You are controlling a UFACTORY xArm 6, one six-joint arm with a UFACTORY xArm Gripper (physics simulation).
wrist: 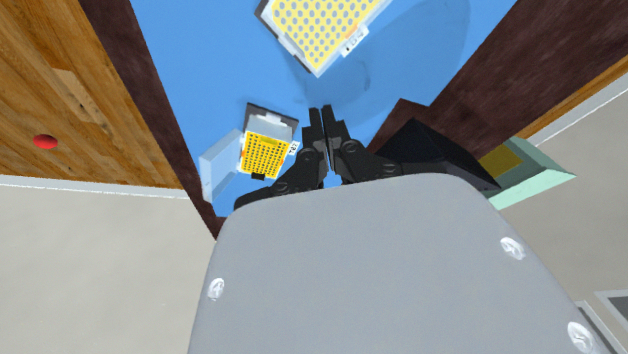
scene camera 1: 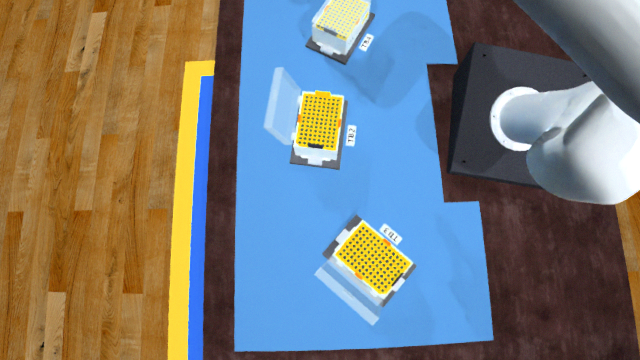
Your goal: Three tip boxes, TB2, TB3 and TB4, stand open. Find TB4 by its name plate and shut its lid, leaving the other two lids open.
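Frame: origin at the arm's base, x ahead, y left, z up, level; metres.
Where they show: gripper, fingertip midpoint: (wrist: pixel 321 123); arm's base, link origin: (scene camera 1: pixel 519 119).
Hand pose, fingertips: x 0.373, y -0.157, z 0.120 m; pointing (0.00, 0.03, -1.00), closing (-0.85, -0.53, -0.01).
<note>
Each offset is from my fingertips to the top centre of the thing. "pt": to the spot under its first point. Level surfaces: height alone.
Tip box TB4 {0.008 m back, 0.059 m right, 0.119 m down} (scene camera 1: pixel 341 22) (wrist: pixel 322 27) has its clear lid down over the pale yellow tip rack; its name plate {pt 0.059 m back, 0.036 m right, 0.195 m down} (scene camera 1: pixel 366 42) (wrist: pixel 354 41) lies beside it. In both views it is cut by the top edge. Tip box TB2 {0.027 m ahead, 0.197 m left, 0.122 m down} (scene camera 1: pixel 320 121) (wrist: pixel 264 156) stands open, its clear lid {pt 0.097 m ahead, 0.190 m left, 0.101 m down} (scene camera 1: pixel 282 106) (wrist: pixel 220 165) raised at its left. Tip box TB3 {0.096 m back, 0.454 m left, 0.122 m down} (scene camera 1: pixel 374 257) stands open in the scene view, its lid (scene camera 1: pixel 347 295) raised at its lower left. My gripper (wrist: pixel 321 123) is shut and empty, above the mat and apart from TB4 in the wrist view.
The blue mat {0.197 m down} (scene camera 1: pixel 400 165) (wrist: pixel 200 65) lies on a dark brown table {0.200 m down} (scene camera 1: pixel 540 260). The robot's dark base block (scene camera 1: pixel 480 135) (wrist: pixel 430 150) stands at the right. The arm (scene camera 1: pixel 590 45) reaches across the upper right. A pale green bin (wrist: pixel 540 170) stands beyond the base in the wrist view.
</note>
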